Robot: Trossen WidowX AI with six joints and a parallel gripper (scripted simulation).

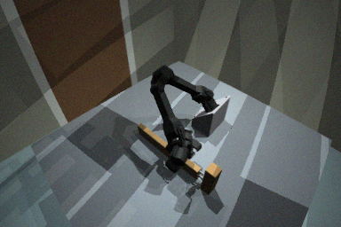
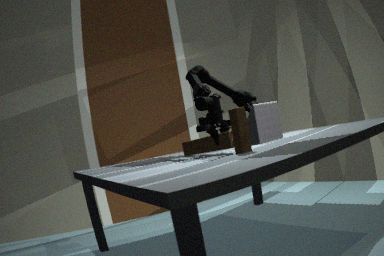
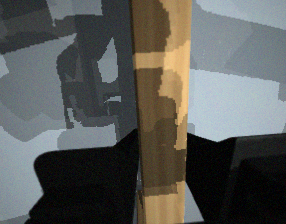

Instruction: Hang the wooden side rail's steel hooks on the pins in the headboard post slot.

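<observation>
The headboard post lies 10 mm behind my gripper tip, 150 mm to the left of it and 40 mm above it.
</observation>
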